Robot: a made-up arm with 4 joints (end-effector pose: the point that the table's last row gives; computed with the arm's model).
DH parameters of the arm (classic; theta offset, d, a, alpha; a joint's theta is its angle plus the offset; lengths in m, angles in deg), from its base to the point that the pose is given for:
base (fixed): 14.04 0 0.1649 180
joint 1: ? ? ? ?
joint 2: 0 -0.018 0.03 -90
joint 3: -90 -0.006 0.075 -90
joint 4: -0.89 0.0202 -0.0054 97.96
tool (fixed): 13.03 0.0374 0 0
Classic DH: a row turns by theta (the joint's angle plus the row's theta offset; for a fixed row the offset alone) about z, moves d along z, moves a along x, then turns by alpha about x.
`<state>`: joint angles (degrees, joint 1 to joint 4).
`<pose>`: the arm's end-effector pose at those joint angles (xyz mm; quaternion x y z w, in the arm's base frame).
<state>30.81 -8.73 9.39 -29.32</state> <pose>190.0 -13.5 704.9 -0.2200 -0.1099 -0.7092 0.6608</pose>
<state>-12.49 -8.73 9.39 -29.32</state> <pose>218.5 21.7 704.9 -0.1639 -0.1833 -0.4154 0.8758</pose>
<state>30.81 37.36 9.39 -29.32</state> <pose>166.0 0.9 740.8 -0.0965 -0.4655 -0.7045 0.5270</pose>
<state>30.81 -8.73 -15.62 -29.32</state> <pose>168.0 -6.5 708.4 -0.2689 -0.0691 -0.8269 0.4889</pose>
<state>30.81 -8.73 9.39 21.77</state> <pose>179.4 -43.3 711.3 0.1667 0.0943 -0.7603 0.6207</pose>
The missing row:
joint 1: 14.04 -0.69 -0.003 -90
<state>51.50 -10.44 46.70 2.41</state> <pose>202.5 -44.7 704.0 0.0680 0.0411 -0.6573 0.7495</pose>
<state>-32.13 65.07 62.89 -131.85</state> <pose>209.7 80.6 750.2 -0.0225 0.9815 0.1719 0.0813</pose>
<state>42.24 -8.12 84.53 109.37</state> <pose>276.1 -35.3 657.3 0.4569 0.7153 -0.2180 0.4817</pose>
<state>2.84 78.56 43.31 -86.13</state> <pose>179.5 39.9 753.6 -0.1502 -0.9242 -0.3193 0.1459</pose>
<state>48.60 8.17 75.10 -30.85</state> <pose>224.8 -4.2 724.2 -0.1446 -0.3171 -0.3828 0.8556</pose>
